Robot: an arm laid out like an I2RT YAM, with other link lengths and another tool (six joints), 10 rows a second.
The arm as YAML. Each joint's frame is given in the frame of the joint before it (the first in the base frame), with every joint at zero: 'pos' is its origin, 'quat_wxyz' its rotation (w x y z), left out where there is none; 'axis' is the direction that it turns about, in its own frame. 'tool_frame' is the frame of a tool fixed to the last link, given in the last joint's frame.
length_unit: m
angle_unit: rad
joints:
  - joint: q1
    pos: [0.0, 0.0, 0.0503]
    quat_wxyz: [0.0, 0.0, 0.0, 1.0]
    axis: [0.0, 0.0, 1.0]
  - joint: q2
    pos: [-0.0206, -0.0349, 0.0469]
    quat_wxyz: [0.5, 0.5, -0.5, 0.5]
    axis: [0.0, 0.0, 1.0]
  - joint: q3
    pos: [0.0, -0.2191, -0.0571]
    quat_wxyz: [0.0, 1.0, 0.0, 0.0]
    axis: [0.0, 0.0, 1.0]
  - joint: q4
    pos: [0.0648, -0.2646, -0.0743]
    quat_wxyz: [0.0, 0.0, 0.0, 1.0]
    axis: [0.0, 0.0, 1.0]
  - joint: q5
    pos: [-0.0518, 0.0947, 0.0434]
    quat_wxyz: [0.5, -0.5, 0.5, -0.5]
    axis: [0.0, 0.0, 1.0]
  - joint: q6
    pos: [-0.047, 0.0, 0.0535]
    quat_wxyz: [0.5, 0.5, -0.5, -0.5]
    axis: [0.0, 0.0, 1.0]
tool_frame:
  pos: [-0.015, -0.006, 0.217]
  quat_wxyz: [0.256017, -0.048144, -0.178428, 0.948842]
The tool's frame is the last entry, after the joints.
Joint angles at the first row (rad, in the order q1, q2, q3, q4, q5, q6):
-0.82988 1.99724 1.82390 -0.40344 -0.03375 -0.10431
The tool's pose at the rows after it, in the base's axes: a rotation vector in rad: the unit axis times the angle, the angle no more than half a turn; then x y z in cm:
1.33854 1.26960 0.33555 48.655 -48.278 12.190
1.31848 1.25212 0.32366 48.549 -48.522 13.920
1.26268 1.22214 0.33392 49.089 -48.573 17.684
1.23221 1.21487 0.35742 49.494 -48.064 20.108
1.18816 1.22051 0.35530 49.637 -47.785 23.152
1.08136 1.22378 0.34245 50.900 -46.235 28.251
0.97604 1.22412 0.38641 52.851 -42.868 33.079
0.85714 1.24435 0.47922 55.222 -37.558 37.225
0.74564 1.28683 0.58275 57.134 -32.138 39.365
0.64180 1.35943 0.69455 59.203 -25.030 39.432
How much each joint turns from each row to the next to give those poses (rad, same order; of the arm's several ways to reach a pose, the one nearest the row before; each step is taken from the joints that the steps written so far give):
0.00000 0.00001 0.00002 0.00000 0.00001 0.00000
-0.00001 -0.01834 0.00907 0.00001 0.00920 0.00000
0.00001 -0.02146 0.03975 -0.00002 -0.01380 0.00000
0.00000 -0.00920 0.04610 -0.02912 -0.02444 0.00000
-0.00001 -0.00008 0.07815 -0.04742 -0.01085 -0.02290
0.03213 -0.01982 0.07068 -0.00936 0.00912 -0.03981
0.04585 -0.02455 0.06137 -0.01216 -0.02430 -0.01399
0.05826 -0.03216 0.04151 -0.01235 -0.06285 -0.01073
0.04922 -0.03229 0.00005 -0.00003 -0.08590 -0.01984
0.08428 -0.04755 -0.05187 0.00002 -0.06449 -0.02762

